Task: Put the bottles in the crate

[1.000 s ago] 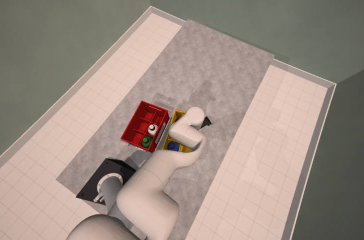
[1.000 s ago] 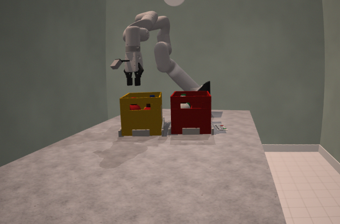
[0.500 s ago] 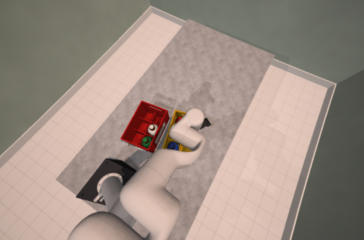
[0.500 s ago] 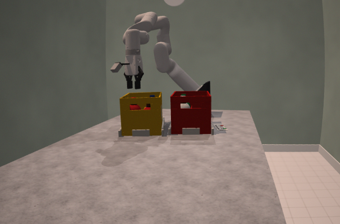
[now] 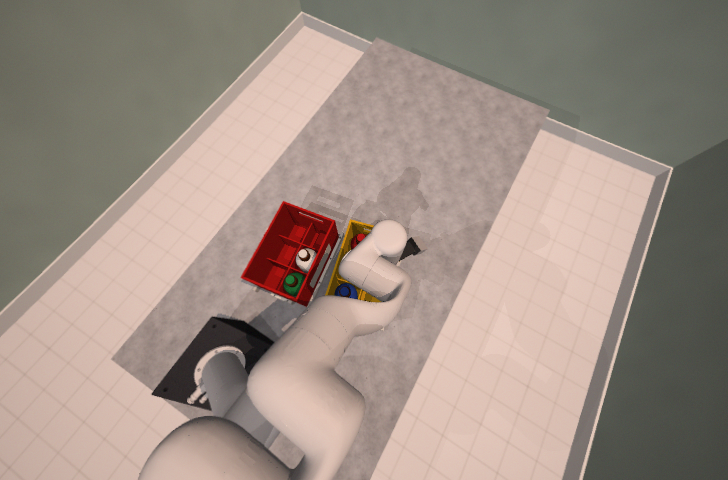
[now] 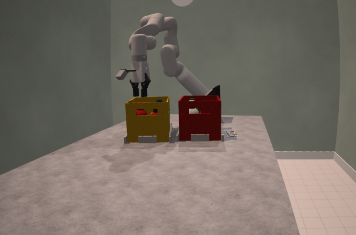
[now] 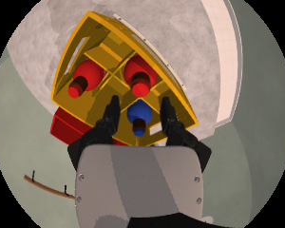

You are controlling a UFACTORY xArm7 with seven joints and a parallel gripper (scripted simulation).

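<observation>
Right now my hand is 12 cm above the yellow crate, 4 cm to the right of it and 2 cm past it. Also, from my hand: blue bottle 12 cm below, 11 cm behind, 5 cm to the left; then green-labelled bottle 20 cm to the left, 19 cm behind, 12 cm below; then white bottle 22 cm to the left, 12 cm below, 10 cm behind.
</observation>
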